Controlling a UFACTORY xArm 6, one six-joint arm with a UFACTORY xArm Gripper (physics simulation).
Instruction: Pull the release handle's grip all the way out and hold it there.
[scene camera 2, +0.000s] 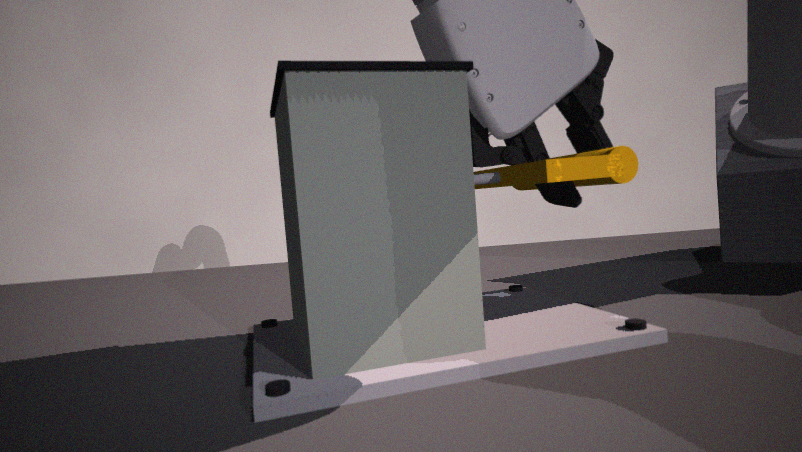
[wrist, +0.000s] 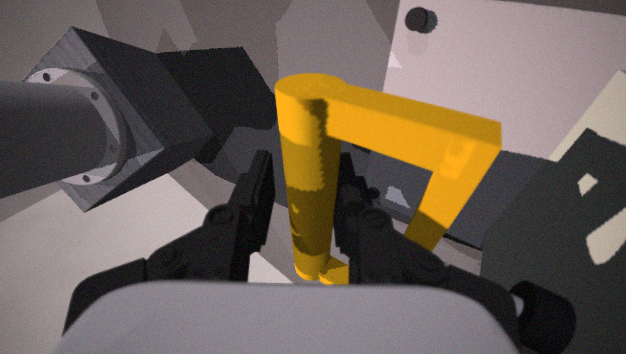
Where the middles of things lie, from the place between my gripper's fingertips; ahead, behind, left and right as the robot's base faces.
Labels:
I see my gripper 120 mm short of the pale base plate (scene camera 2: 524, 329), 90 mm above it and 40 mm to the right of it.

